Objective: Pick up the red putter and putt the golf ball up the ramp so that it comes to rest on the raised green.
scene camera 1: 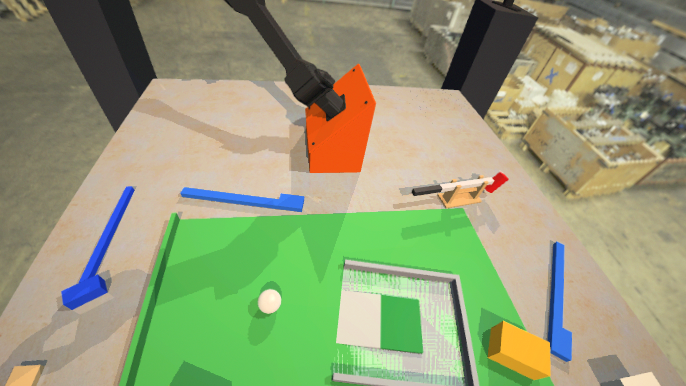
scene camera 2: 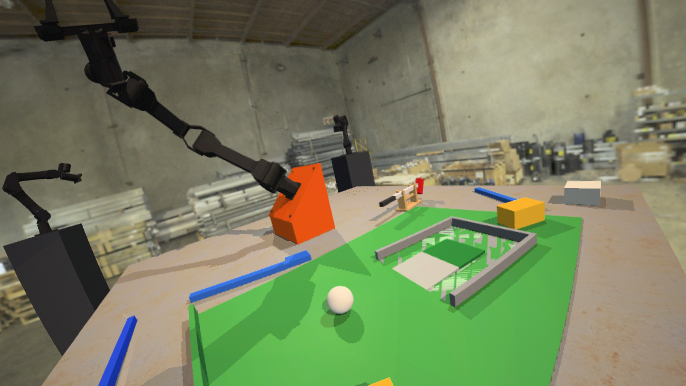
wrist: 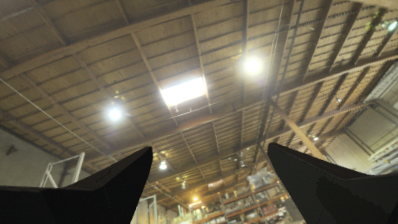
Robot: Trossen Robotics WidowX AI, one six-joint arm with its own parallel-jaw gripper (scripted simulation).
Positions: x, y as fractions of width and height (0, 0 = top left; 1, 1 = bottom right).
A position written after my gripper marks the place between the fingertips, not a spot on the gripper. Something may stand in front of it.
Observation:
My gripper (wrist: 0.53, 0.67) is open and holds nothing. Further things: a yellow block (scene camera 2: 0.76, 0.55), a green mat (scene camera 2: 0.75, 0.84) and a wooden stand (scene camera 1: 0.67, 0.51).
The green mat also shows in scene camera 1 (scene camera 1: 0.30, 0.83). The wrist view misses the yellow block: it is out of frame.

